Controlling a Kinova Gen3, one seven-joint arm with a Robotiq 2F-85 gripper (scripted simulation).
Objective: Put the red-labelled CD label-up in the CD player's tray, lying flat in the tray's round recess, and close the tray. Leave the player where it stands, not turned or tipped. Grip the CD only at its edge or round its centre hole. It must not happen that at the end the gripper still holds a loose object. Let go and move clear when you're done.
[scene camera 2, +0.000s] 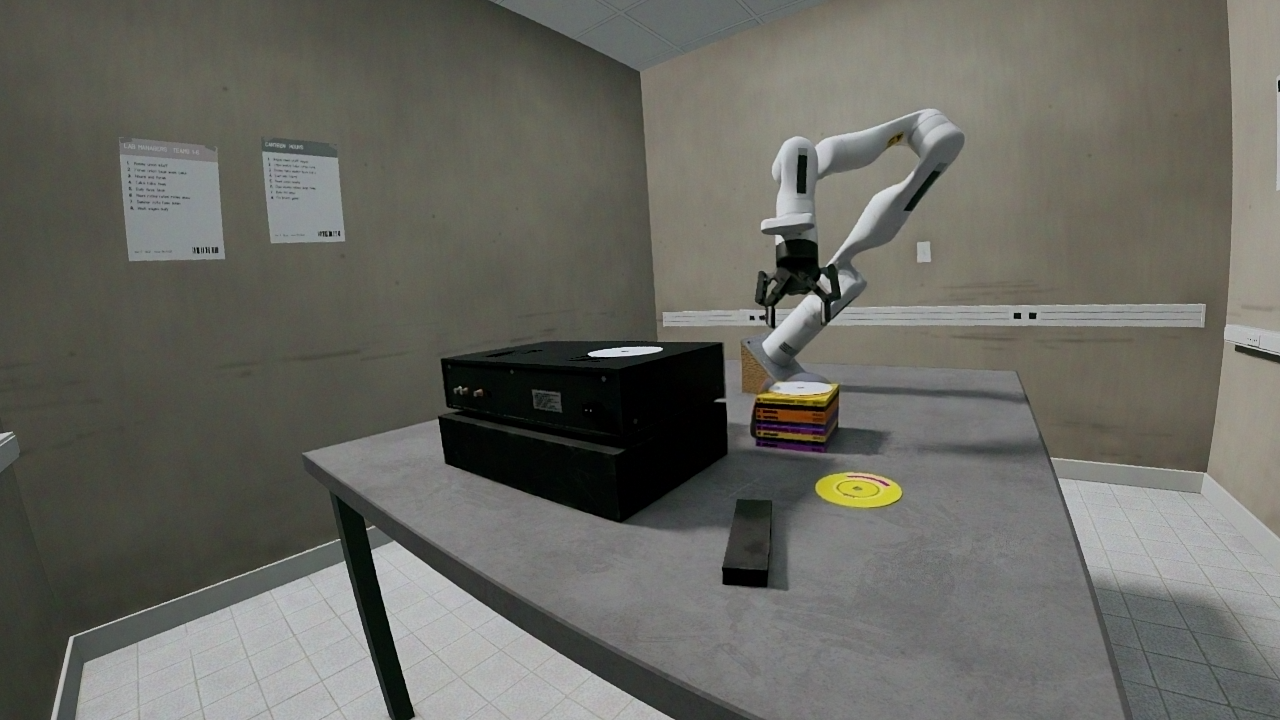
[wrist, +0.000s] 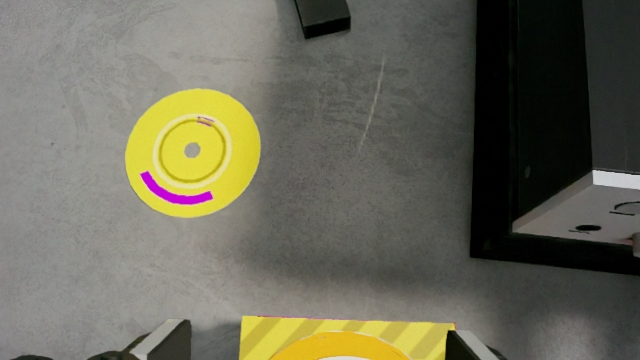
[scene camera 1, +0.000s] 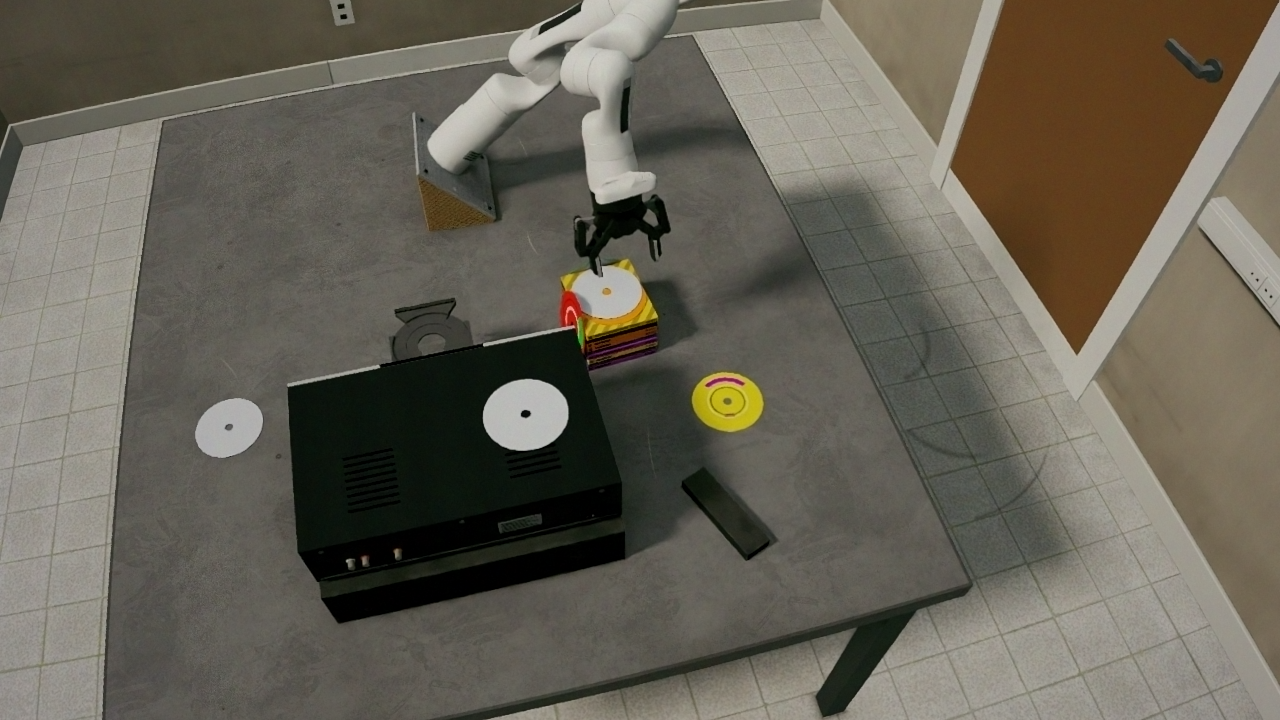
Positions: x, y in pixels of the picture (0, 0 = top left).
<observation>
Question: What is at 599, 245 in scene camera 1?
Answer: The gripper.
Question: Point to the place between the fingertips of the gripper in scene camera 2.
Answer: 797, 326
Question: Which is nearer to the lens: the black bar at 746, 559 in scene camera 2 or the black CD player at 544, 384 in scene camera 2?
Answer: The black bar.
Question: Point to a black bar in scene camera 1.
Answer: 738, 528
</observation>
